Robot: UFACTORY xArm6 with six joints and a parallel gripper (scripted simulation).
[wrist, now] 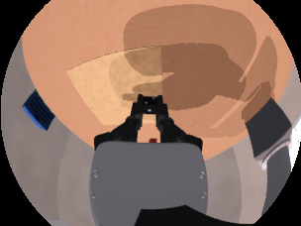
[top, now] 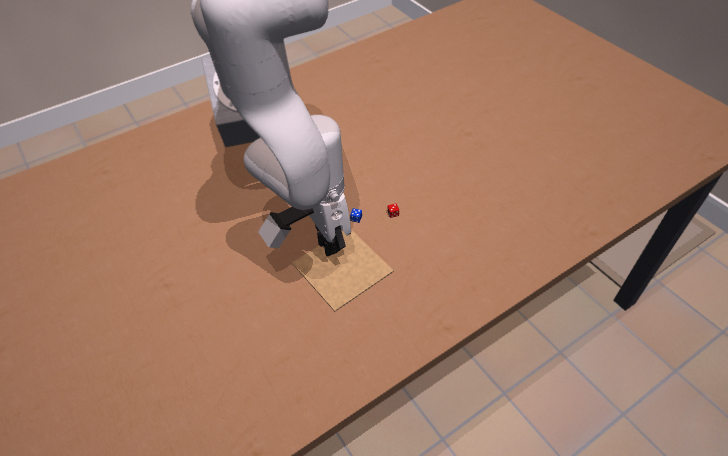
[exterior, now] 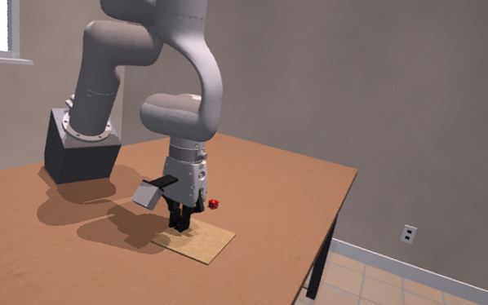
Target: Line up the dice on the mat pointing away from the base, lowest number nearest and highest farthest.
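Now: the black die 1 cm below my hand. The rest, counted from my hand: red die (16 cm to the left, 2 cm below, 1 cm ahead); then tan mat (5 cm ahead, 2 cm below, 1 cm to the right); then blue die (9 cm to the left, 3 cm behind, 2 cm below).
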